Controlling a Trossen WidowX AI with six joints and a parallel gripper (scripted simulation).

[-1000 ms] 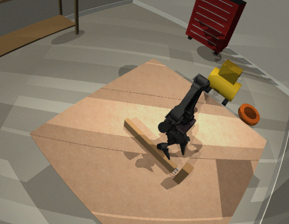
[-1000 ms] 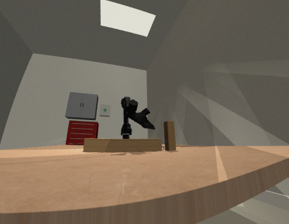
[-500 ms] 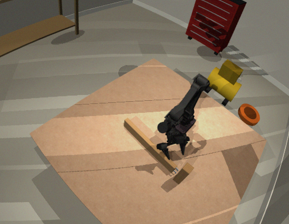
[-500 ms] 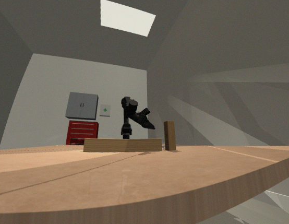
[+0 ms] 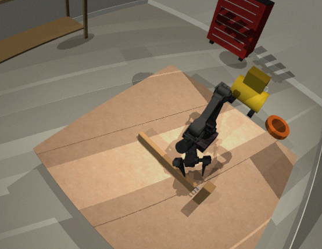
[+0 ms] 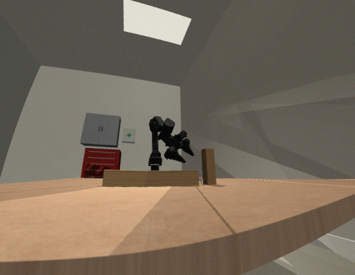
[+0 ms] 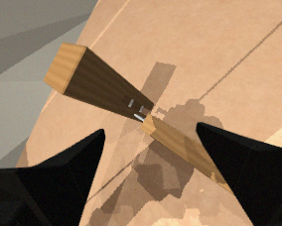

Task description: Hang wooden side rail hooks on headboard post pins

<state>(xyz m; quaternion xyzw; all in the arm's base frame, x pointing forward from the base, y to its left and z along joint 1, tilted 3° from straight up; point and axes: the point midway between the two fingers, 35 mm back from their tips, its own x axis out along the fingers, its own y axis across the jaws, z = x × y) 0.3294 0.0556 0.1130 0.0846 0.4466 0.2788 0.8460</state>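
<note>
The headboard post lies 9 cm to the left of my gripper tip, 5 cm below it and 3 cm ahead of it.
</note>
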